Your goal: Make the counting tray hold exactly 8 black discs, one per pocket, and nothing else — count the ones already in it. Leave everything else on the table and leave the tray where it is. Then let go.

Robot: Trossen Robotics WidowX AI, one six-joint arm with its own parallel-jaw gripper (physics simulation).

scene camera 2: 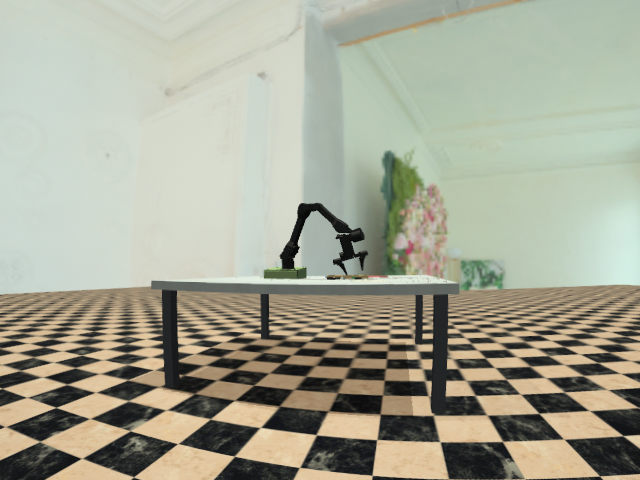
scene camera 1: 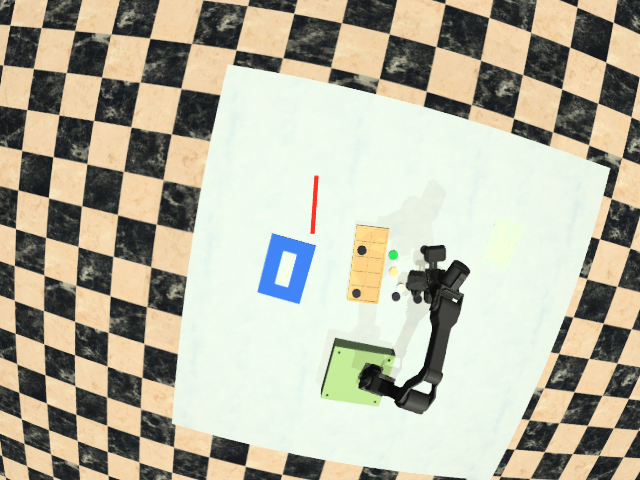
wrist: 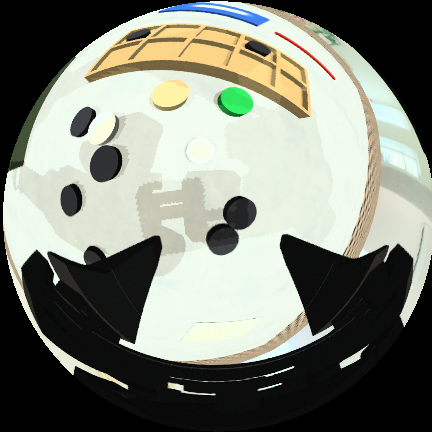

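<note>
The tan counting tray (scene camera 1: 374,279) (wrist: 170,65) has two rows of pockets. One black disc (scene camera 1: 361,250) (wrist: 258,48) and another black disc (scene camera 1: 356,292) (wrist: 138,34) sit in separate pockets of the same row. Several black discs lie loose on the table. In the wrist view, one black disc (wrist: 239,212) touches another black disc (wrist: 222,239); both lie below and between the fingertips. Others are a black disc (wrist: 106,163), a black disc (wrist: 71,200), a black disc (wrist: 82,121) and one (wrist: 94,255) partly hidden by a finger. My gripper (scene camera 2: 354,271) (wrist: 221,241) is open and empty, above the table.
Beside the tray lie a green disc (scene camera 1: 393,254) (wrist: 235,101), a yellow disc (scene camera 1: 392,271) (wrist: 170,95), a white disc (wrist: 200,151) and another white disc (wrist: 103,128) against a black one. Beyond are a blue frame (scene camera 1: 268,268), a red bar (scene camera 1: 314,204) and a pale sheet (scene camera 1: 502,242).
</note>
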